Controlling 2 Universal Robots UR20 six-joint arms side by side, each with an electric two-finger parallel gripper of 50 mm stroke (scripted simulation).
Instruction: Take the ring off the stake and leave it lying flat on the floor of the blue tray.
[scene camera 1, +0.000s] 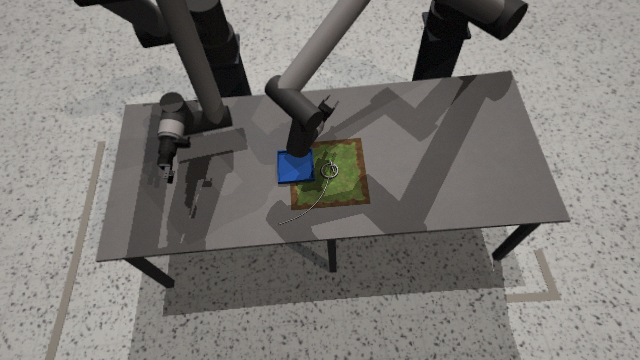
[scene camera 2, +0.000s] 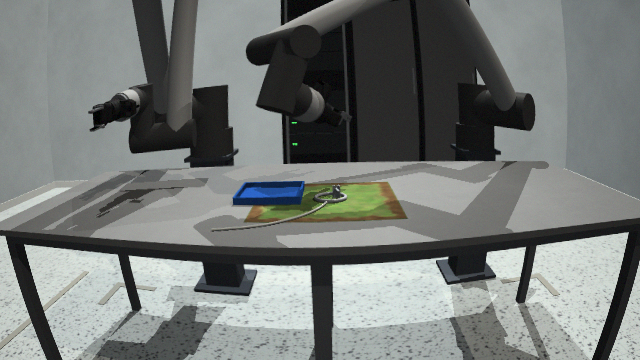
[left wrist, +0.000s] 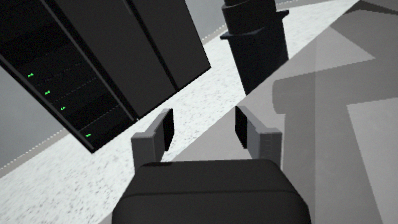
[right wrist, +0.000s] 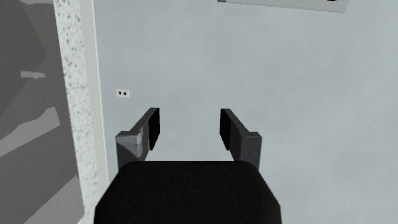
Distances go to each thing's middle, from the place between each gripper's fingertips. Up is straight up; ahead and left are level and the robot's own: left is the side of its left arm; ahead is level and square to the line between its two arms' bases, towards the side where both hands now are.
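Labels:
Blue tray (scene camera 2: 282, 192): 550 mm left of my right hand, 160 mm behind it, 280 mm below it.
From my left hand, blue tray 220 mm to the right, 240 mm ahead, 210 mm below.

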